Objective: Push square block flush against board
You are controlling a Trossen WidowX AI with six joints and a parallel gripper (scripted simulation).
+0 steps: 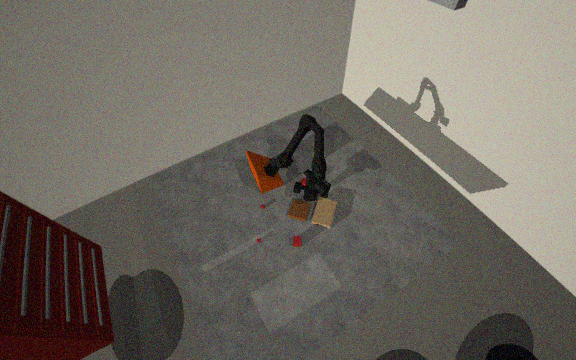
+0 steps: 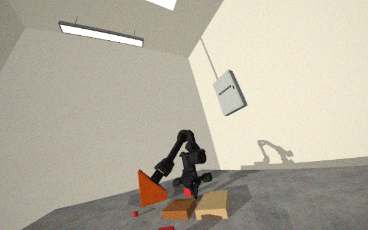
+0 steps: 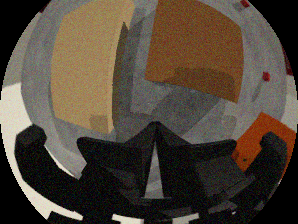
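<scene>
Now: the square block 5 cm ahead of my gripper tip, 9 cm to the right of it and 1 cm above it. From my gripper tip the other things lie so: tan board: 12 cm ahead, 3 cm to the left, 1 cm above.
</scene>
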